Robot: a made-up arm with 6 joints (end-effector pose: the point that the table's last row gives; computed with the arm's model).
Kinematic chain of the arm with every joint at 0, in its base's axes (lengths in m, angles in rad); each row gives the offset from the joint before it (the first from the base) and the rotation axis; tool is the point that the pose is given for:
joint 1: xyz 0 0 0.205 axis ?
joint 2: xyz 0 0 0 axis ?
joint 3: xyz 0 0 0.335 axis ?
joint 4: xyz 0 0 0 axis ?
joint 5: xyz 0.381 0 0 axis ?
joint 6: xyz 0 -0.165 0 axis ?
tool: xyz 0 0 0
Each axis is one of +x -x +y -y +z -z.
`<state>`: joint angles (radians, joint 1 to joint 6).
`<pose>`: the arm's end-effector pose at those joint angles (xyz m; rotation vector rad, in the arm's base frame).
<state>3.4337 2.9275 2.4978 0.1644 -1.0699 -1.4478</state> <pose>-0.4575 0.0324 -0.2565 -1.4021 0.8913 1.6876</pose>
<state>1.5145 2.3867 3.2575 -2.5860 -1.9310 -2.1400</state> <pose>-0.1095 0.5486 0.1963 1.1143 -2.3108 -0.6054</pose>
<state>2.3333 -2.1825 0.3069 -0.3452 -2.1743 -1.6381</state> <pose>0.4875 -0.2855 0.2882 0.7662 1.6817 2.2535</pose>
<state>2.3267 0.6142 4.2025 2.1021 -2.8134 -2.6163</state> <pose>0.0003 -0.1222 0.1859 -0.6497 -1.5109 1.4295</pose>
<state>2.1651 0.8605 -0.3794 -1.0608 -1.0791 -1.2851</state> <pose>-0.0685 0.2453 0.0163 -0.6254 2.0526 -0.6486</pose>
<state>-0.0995 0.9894 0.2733 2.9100 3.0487 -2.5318</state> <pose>0.6053 0.1010 0.1674 -0.4825 -2.3386 -1.0807</pose>
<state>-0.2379 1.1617 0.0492 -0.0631 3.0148 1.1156</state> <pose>0.4146 -0.2700 -0.0080 -0.9939 -1.5811 -1.2705</pose>
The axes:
joint 1: +z
joint 2: +y
joint 3: -y
joint 4: -x
joint 5: -y
joint 6: -x

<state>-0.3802 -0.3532 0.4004 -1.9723 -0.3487 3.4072</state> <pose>0.2708 -0.0388 0.6693 -1.6242 -0.6789 -0.6620</pose>
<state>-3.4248 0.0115 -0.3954 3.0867 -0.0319 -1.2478</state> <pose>-0.3891 -0.0583 0.3975 0.6737 2.2901 -1.8451</pose>
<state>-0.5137 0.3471 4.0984 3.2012 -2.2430 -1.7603</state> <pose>-0.0968 0.2437 0.3099 -1.2291 0.5417 -0.2019</pose>
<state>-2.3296 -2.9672 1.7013 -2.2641 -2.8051 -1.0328</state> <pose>0.2153 0.0738 -0.5000 2.2079 -0.8322 2.0203</pose>
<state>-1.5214 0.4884 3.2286 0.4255 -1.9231 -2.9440</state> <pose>-0.1610 0.2125 0.5870 1.4576 -2.1165 0.8537</pose>
